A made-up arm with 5 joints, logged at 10 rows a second.
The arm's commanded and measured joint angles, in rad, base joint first. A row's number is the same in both.
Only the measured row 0 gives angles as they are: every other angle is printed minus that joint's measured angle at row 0.
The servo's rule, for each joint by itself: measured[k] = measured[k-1] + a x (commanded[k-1-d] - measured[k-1]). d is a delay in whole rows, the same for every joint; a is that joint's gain. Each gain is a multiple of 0.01, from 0.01 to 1. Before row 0 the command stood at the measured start. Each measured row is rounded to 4 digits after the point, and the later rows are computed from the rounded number. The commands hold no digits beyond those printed.
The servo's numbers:
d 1
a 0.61 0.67 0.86 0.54 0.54
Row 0, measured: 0.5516 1.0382 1.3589 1.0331 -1.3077
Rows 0 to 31, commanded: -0.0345 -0.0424 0.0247 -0.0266 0.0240; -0.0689 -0.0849 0.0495 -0.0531 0.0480; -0.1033 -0.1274 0.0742 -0.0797 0.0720; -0.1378 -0.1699 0.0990 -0.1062 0.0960; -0.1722 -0.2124 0.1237 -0.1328 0.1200; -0.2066 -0.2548 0.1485 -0.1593 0.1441; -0.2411 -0.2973 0.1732 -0.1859 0.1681; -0.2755 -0.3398 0.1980 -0.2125 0.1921; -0.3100 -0.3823 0.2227 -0.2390 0.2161; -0.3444 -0.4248 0.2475 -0.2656 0.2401; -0.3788 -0.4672 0.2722 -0.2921 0.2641; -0.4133 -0.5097 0.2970 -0.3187 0.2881; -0.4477 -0.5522 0.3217 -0.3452 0.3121; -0.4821 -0.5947 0.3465 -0.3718 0.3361; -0.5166 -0.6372 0.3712 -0.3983 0.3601; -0.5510 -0.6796 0.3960 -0.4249 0.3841; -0.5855 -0.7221 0.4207 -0.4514 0.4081; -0.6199 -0.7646 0.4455 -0.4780 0.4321; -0.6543 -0.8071 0.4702 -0.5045 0.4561; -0.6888 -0.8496 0.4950 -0.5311 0.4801; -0.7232 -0.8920 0.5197 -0.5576 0.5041; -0.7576 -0.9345 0.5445 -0.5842 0.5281; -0.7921 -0.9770 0.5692 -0.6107 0.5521; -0.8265 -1.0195 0.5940 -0.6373 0.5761; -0.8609 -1.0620 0.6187 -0.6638 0.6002; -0.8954 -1.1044 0.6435 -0.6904 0.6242; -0.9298 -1.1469 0.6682 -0.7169 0.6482; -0.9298 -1.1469 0.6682 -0.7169 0.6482; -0.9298 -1.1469 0.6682 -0.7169 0.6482; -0.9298 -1.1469 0.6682 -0.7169 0.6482; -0.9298 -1.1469 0.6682 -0.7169 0.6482; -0.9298 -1.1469 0.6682 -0.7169 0.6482
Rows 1 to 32, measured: 0.0000 0.0000 0.0000 0.0000 0.0000; -0.0210 -0.0284 0.0212 -0.0144 0.0130; -0.0502 -0.0663 0.0455 -0.0353 0.0319; -0.0826 -0.1072 0.0702 -0.0593 0.0536; -0.1163 -0.1492 0.0950 -0.0846 0.0765; -0.1504 -0.1915 0.1197 -0.1106 0.1000; -0.1847 -0.2339 0.1445 -0.1369 0.1238; -0.2191 -0.2764 0.1692 -0.1634 0.1477; -0.2535 -0.3189 0.1940 -0.1899 0.1717; -0.2880 -0.3614 0.2187 -0.2164 0.1957; -0.3224 -0.4039 0.2435 -0.2430 0.2197; -0.3568 -0.4463 0.2682 -0.2695 0.2437; -0.3913 -0.4888 0.2930 -0.2961 0.2677; -0.4257 -0.5313 0.3177 -0.3226 0.2917; -0.4601 -0.5738 0.3425 -0.3492 0.3157; -0.4946 -0.6163 0.3672 -0.3757 0.3397; -0.5290 -0.6587 0.3920 -0.4023 0.3637; -0.5635 -0.7012 0.4167 -0.4288 0.3877; -0.5979 -0.7437 0.4415 -0.4554 0.4117; -0.6323 -0.7862 0.4662 -0.4819 0.4357; -0.6668 -0.8287 0.4910 -0.5085 0.4597; -0.7012 -0.8711 0.5157 -0.5350 0.4837; -0.7356 -0.9136 0.5405 -0.5616 0.5077; -0.7701 -0.9561 0.5652 -0.5881 0.5317; -0.8045 -0.9986 0.5900 -0.6147 0.5557; -0.8389 -1.0411 0.6147 -0.6412 0.5797; -0.8734 -1.0835 0.6395 -0.6678 0.6037; -0.9078 -1.1260 0.6642 -0.6943 0.6277; -0.9212 -1.1400 0.6676 -0.7065 0.6388; -0.9264 -1.1446 0.6681 -0.7121 0.6439; -0.9285 -1.1461 0.6682 -0.7147 0.6462; -0.9293 -1.1466 0.6682 -0.7159 0.6473
